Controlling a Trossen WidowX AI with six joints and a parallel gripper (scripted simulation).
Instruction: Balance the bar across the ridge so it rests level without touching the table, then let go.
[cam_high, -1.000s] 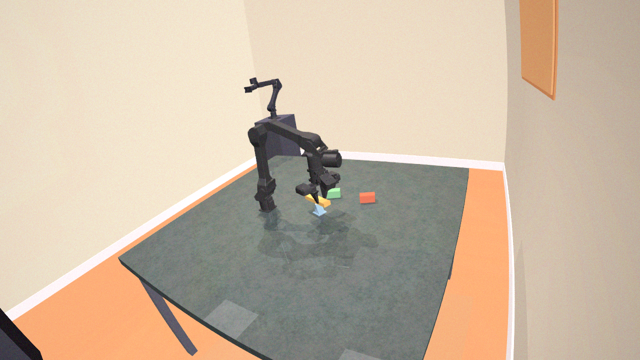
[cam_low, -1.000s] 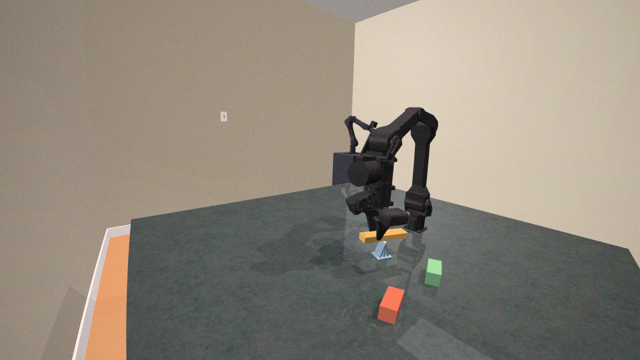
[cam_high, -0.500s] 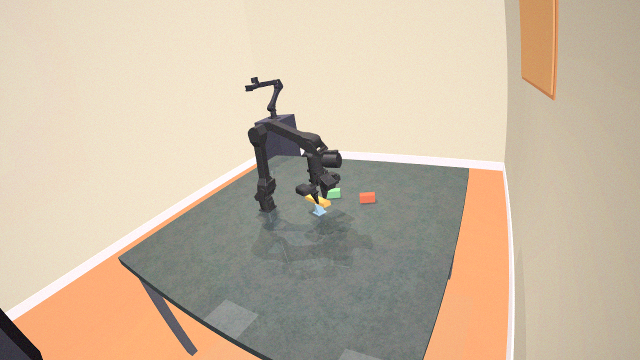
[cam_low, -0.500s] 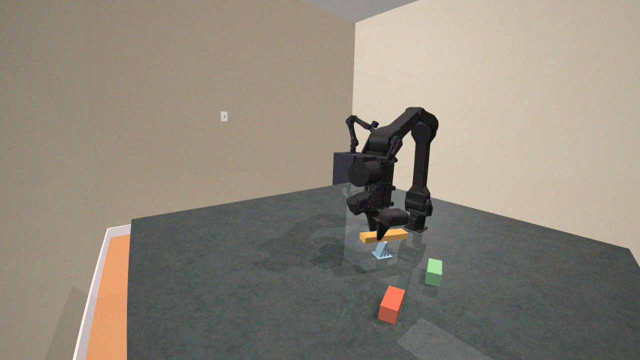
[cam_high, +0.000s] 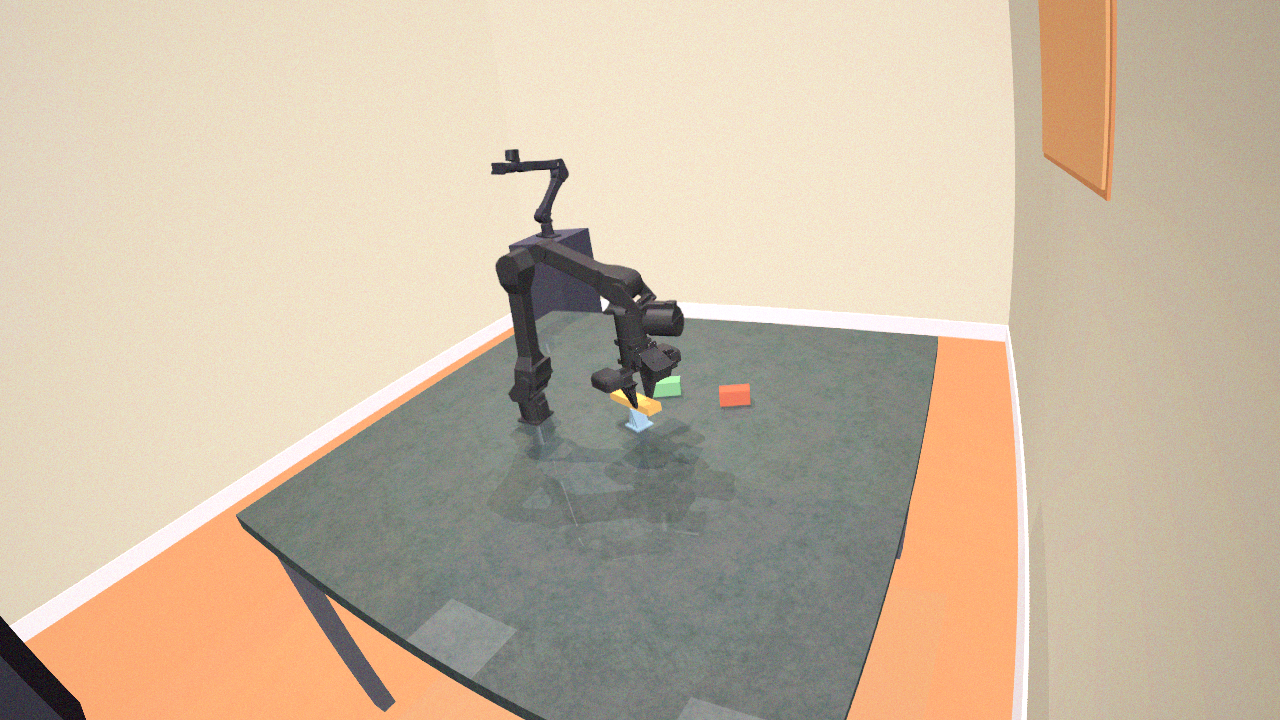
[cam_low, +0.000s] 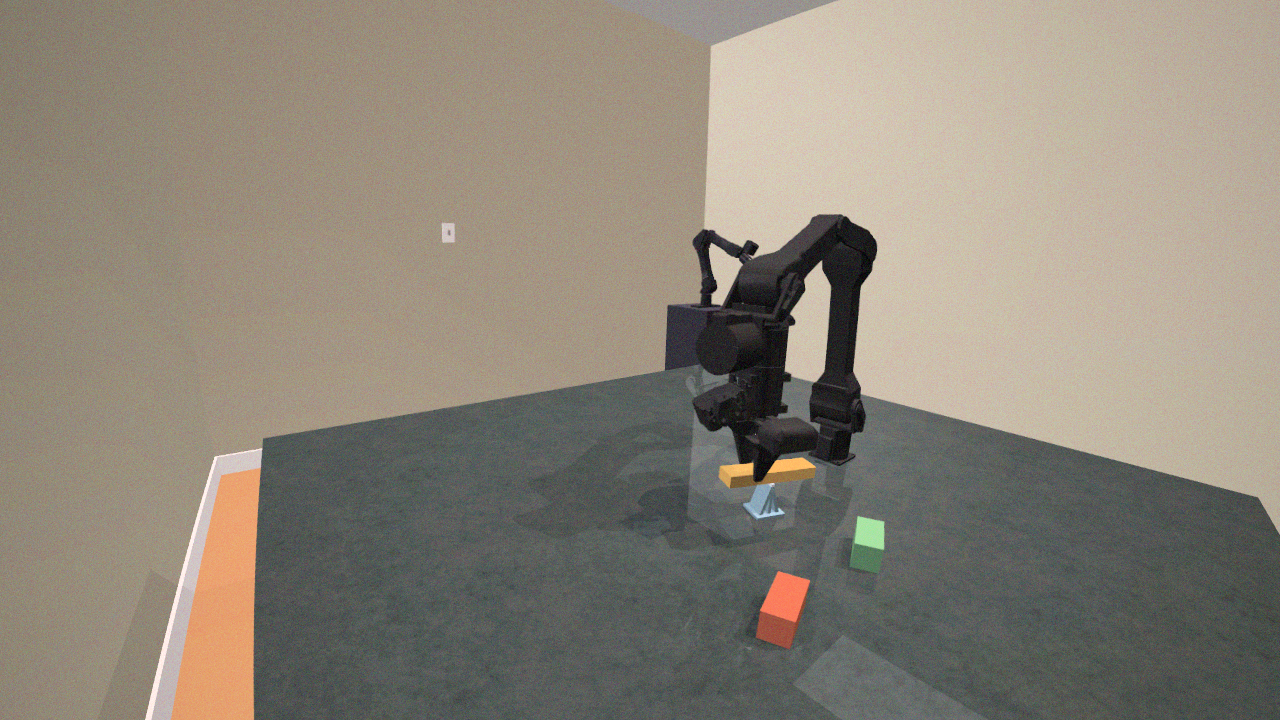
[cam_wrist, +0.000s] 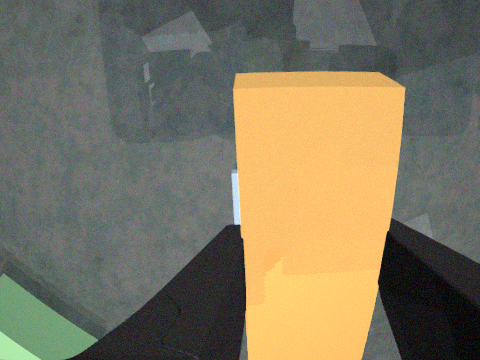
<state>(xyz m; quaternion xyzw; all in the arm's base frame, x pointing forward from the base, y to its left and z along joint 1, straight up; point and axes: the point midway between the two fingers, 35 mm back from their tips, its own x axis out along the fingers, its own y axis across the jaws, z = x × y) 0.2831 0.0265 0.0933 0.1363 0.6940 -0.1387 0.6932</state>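
The bar lies 30 mm behind my gripper tip and 10 mm to the left of it. Round my gripper tip: red block: 140 mm ahead, 160 mm to the left, 40 mm below; then green block: 40 mm behind, 160 mm to the left, 40 mm below.
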